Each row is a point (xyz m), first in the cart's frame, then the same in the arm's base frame.
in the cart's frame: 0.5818 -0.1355 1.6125
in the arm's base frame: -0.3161 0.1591 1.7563
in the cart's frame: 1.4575 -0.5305 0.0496
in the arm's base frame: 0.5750 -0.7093 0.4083
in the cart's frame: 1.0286 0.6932 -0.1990
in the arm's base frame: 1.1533 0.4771 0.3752
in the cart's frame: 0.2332 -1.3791 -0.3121
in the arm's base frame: -0.6792 -0.4786 -0.4422
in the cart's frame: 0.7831 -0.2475 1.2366
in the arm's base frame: -0.1190 -0.0557 1.4256
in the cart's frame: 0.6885 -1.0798 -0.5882
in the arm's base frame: -0.0798 -0.5709 -0.5147
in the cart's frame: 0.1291 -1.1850 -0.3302
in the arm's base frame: -0.6196 -0.2659 -0.4363
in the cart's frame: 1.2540 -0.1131 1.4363
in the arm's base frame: 0.2191 -0.2846 1.7616
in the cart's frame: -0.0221 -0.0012 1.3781
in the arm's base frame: -0.5608 0.6750 1.4221
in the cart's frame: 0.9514 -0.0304 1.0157
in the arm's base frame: 0.2123 -0.0110 1.3140
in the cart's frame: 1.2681 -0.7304 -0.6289
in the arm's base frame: 0.5545 -0.7153 -0.3236
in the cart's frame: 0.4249 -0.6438 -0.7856
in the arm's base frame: 0.0886 -0.0705 -0.6556
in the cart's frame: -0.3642 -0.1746 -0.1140
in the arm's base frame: -0.3845 0.8039 -0.1029
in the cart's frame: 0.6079 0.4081 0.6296
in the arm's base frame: 0.3936 0.5486 0.9773
